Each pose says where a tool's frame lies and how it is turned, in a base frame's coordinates. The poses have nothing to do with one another.
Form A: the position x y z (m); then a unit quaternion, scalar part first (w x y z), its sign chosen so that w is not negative.
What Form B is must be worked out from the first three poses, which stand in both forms.
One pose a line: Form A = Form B
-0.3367, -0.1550, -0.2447, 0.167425, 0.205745, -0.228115, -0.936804 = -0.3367, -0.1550, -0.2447, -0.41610, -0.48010, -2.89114
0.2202, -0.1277, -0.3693, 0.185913, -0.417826, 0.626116, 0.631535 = 0.2202, -0.1277, -0.3693, -1.71065, -0.29939, 2.22534
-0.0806, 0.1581, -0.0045, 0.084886, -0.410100, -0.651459, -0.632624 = -0.0806, 0.1581, -0.0045, -1.77505, 0.42057, -2.36200
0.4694, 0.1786, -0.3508, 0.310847, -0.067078, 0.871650, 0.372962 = 0.4694, 0.1786, -0.3508, -2.22315, 0.51423, 2.72940
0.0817, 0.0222, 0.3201, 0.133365, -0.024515, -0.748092, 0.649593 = 0.0817, 0.0222, 0.3201, 1.69496, -0.23350, 3.00073
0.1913, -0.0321, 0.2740, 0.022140, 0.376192, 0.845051, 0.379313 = 0.1913, -0.0321, 0.2740, -2.42112, 0.32869, -2.42871
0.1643, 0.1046, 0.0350, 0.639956, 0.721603, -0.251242, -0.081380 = 0.1643, 0.1046, 0.0350, 1.75851, -0.45450, 0.29176
